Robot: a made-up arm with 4 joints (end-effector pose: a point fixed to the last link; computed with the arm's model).
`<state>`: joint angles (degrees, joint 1 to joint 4).
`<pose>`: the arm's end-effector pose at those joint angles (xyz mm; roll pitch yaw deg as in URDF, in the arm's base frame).
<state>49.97 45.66 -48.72 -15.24</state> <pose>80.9 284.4 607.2 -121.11 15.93 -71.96</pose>
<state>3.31 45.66 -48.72 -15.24</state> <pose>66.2 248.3 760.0 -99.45 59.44 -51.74</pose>
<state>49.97 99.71 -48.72 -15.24</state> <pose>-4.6 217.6 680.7 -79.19 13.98 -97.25</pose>
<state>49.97 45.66 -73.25 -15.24</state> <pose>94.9 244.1 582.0 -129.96 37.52 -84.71</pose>
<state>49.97 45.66 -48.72 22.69</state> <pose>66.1 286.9 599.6 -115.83 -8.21 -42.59</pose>
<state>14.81 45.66 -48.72 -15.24</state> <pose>68.2 268.7 725.8 -108.62 49.32 -60.60</pose>
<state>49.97 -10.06 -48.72 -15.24</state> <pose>48.0 368.3 506.9 -162.90 34.36 -52.80</pose>
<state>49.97 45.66 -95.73 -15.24</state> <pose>97.0 215.6 546.5 -148.28 54.45 -106.04</pose>
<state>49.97 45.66 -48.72 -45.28</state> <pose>91.4 276.2 608.6 -135.21 30.76 -100.46</pose>
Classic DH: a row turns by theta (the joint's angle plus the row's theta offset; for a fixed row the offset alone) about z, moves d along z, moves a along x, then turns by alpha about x. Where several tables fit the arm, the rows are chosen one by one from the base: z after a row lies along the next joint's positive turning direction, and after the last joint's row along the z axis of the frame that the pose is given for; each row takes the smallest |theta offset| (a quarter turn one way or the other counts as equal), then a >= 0, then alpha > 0; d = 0 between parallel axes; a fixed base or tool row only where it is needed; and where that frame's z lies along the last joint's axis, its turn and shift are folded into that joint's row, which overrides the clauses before.
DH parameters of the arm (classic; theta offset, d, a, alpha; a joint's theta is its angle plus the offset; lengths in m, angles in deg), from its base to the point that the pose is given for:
base (fixed): -84.07 0.6314 -0.0789 96.82
joint 1: 0 0.0508 -0.1851 83.18
joint 2: -83.32 -0.0783 0.0068 -83.06
joint 3: -10.71 -0.2663 0.0261 -30.27
joint 4: -1.37 0.2269 -0.0236 -156.68
tool (fixed): -11.9 0.0266 0 0

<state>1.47 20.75 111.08 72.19</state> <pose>-120.2 365.0 698.9 102.35 -0.63 133.08</pose>
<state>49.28 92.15 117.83 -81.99</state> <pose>65.7 330.4 470.1 9.14 -43.07 -177.01</pose>
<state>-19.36 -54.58 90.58 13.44</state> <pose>-209.6 180.6 784.6 58.23 -60.74 -100.04</pose>
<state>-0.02 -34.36 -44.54 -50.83</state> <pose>-31.2 404.3 770.1 177.30 73.27 -57.42</pose>
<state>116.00 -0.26 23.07 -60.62</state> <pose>13.1 153.5 294.0 171.47 -50.32 -26.04</pose>
